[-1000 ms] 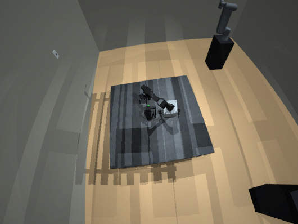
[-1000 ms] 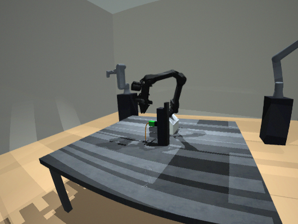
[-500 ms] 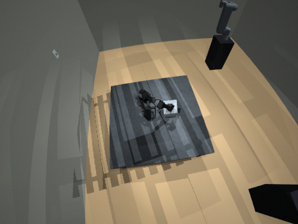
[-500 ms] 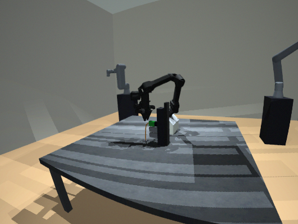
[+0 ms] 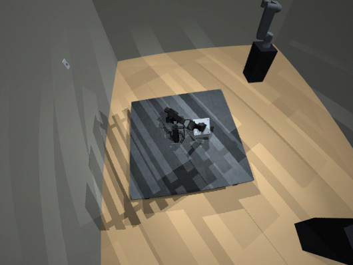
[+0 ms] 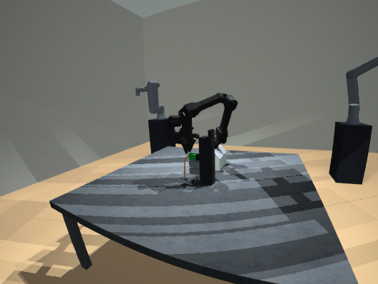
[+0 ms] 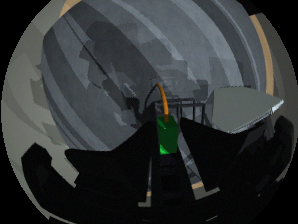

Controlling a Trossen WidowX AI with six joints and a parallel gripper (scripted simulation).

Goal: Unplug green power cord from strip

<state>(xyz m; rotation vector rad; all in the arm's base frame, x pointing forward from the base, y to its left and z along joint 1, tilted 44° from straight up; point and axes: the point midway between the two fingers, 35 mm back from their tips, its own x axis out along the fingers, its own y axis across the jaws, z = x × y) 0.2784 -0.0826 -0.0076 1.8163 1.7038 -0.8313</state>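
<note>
My gripper tip is now 50 mm to the right of the green plug and 10 mm above it.
</note>
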